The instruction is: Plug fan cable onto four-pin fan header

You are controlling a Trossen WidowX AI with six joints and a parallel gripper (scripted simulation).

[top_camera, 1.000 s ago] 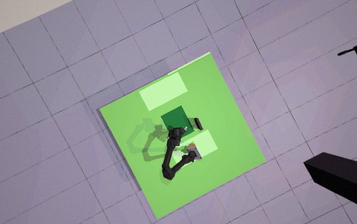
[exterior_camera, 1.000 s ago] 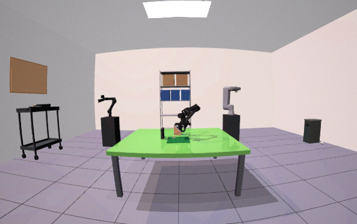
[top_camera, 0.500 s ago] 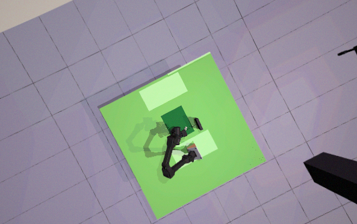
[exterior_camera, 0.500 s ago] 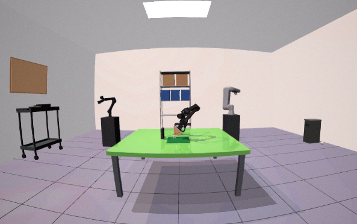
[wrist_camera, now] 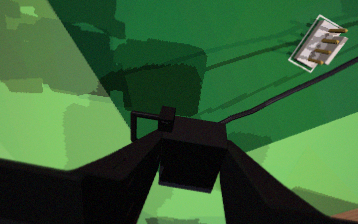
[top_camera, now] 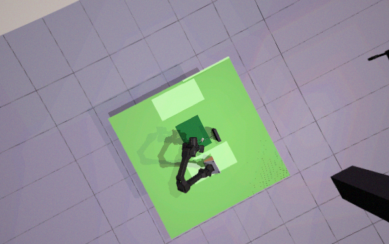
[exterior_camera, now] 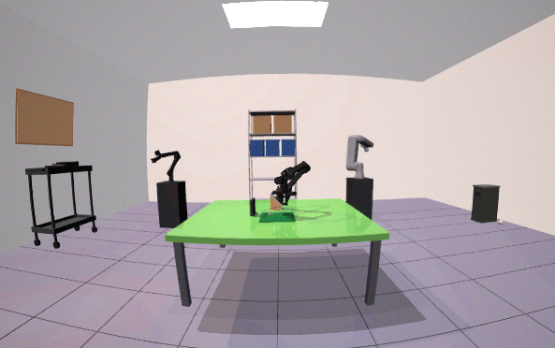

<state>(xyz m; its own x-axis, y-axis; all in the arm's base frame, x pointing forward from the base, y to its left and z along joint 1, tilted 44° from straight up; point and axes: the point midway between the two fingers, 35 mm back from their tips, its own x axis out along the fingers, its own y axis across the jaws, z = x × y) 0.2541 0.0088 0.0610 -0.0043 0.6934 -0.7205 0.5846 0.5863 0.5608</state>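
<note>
The white four-pin header lies 10 cm to the right of my gripper tip and 8 cm below it. The rest, counted from my gripper tip: dark green board: 9 cm below, 8 cm ahead, 5 cm to the right; dark fan plug: 1 cm to the left, 1 cm behind; fan: 23 cm to the right, 2 cm below, 1 cm behind.
</note>
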